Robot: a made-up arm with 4 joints.
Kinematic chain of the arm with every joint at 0, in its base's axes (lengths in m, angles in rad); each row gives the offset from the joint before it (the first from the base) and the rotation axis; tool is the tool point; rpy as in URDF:
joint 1: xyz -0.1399 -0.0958 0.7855 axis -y
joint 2: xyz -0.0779 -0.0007 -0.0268 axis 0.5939 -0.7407 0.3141
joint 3: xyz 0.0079 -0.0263 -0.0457 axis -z
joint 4: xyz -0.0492 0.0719 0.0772 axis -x
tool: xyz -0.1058 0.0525 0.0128 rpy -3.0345 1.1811 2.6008
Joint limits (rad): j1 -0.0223..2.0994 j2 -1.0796..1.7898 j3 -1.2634..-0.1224 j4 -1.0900..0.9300
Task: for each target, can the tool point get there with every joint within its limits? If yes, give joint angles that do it. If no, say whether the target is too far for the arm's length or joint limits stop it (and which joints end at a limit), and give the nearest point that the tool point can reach.
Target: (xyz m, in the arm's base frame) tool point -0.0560 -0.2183 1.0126
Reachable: no: joint limits stop it (at a limit: joint 1, joint 2, joint 3, joint 4) | nearest point 0.0345 -0.1232 0.8989 | short by 0.174 m
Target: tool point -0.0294 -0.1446 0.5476
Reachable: yes | joints 1.4828 1.2423 -0.3352 -0.8687
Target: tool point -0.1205 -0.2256 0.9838
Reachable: no: joint limits stop it (at a limit: joint 1, joint 2, joint 3, joint 4) | nearest point -0.2361 -0.1148 0.9673 | short by 0.161 m
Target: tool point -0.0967 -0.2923 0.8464
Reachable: no: joint limits stop it (at a limit: joint 1, joint 3, joint 4) | nearest point 0.0457 -0.2312 0.8323 | short by 0.156 m
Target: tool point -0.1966 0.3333 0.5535
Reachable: no: too far | nearest point -0.1757 0.0631 0.6390 | short by 0.284 m
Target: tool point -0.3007 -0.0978 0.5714
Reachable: yes | joints 0.3844 1.3424 -0.2480 -0.2054
